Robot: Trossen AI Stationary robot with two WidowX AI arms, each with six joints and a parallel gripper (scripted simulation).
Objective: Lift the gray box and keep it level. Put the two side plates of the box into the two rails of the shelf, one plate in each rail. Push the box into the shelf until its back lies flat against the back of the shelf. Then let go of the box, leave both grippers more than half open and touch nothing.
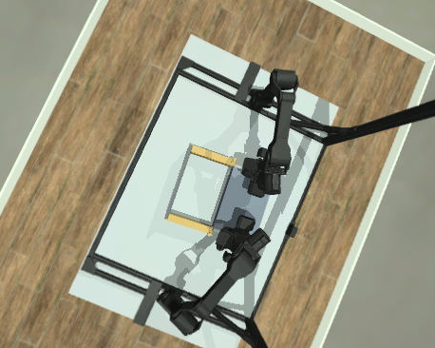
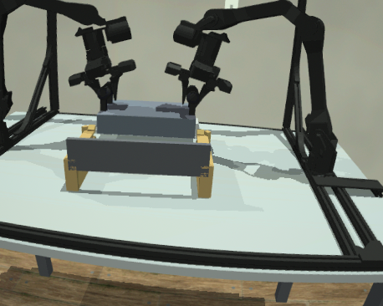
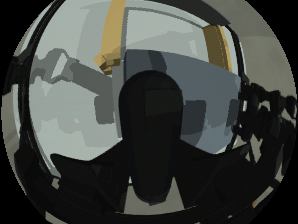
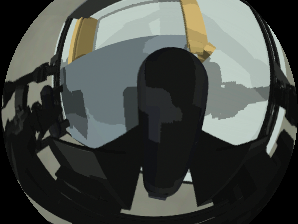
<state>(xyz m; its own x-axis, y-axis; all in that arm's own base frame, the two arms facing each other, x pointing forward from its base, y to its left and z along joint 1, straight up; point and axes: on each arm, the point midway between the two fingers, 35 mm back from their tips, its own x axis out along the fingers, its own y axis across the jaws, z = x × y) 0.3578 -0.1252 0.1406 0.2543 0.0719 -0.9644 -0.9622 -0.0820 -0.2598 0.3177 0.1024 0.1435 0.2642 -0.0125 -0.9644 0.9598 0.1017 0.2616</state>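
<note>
My left gripper is now 120 mm to the left of the gray box, 50 mm above it and 10 mm short of it. From my left hand the other things lie so: gray back plate 290 mm ahead, 90 mm to the right, 70 mm below.
My right gripper is now 120 mm to the right of the gray box, 50 mm above it and 10 mm past it. From my right hand the other things lie so: gray back plate (270 mm ahead, 150 mm to the left, 80 mm below).
</note>
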